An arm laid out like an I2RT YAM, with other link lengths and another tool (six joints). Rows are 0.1 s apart.
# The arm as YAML. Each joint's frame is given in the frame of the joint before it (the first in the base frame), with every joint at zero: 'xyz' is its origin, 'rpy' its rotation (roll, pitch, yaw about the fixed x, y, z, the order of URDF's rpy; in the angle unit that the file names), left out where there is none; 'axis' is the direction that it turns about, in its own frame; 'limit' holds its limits. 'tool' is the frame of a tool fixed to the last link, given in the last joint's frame.
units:
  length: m
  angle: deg
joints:
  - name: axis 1
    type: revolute
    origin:
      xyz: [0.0, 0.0, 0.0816]
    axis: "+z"
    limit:
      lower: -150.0
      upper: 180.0
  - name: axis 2
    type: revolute
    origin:
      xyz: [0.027, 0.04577, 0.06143]
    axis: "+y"
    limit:
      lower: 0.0
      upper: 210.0
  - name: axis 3
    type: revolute
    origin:
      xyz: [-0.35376, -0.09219, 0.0]
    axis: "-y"
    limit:
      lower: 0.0
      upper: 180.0
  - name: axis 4
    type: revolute
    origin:
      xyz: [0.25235, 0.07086, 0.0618]
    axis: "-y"
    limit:
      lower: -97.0
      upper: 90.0
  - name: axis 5
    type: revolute
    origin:
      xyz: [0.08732, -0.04, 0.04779]
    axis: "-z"
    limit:
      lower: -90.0
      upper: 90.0
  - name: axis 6
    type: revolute
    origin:
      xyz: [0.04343, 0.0, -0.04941]
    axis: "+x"
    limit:
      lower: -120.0
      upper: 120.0
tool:
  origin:
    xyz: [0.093, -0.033, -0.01]
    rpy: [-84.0, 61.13, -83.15]
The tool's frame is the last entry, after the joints.
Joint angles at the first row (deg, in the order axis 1, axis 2, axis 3, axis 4, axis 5, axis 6):
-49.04, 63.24, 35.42, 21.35, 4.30, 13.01
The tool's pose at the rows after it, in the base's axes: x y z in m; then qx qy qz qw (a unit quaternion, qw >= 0):
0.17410 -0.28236 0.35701 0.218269 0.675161 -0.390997 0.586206
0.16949 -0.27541 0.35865 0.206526 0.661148 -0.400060 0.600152
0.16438 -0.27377 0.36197 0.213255 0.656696 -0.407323 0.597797
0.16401 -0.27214 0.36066 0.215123 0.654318 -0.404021 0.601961
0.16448 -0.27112 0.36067 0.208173 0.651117 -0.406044 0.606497
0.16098 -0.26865 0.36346 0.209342 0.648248 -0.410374 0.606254
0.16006 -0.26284 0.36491 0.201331 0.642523 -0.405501 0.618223
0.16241 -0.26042 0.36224 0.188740 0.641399 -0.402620 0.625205
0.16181 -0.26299 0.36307 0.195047 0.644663 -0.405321 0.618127
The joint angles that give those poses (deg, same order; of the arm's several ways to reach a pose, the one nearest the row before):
-49.03, 60.93, 33.23, 24.12, 3.49, 13.10
-49.03, 59.27, 30.63, 27.79, 2.93, 12.41
-49.01, 58.29, 30.82, 26.96, 4.18, 12.47
-48.99, 58.00, 30.30, 27.46, 3.98, 13.07
-49.00, 57.96, 29.51, 29.04, 3.45, 12.62
-48.96, 56.98, 29.56, 28.38, 3.95, 12.47
-49.01, 55.74, 28.56, 29.35, 2.55, 12.80
-48.99, 55.79, 27.25, 31.46, 1.12, 12.33
-48.98, 56.08, 28.17, 30.06, 2.05, 12.26

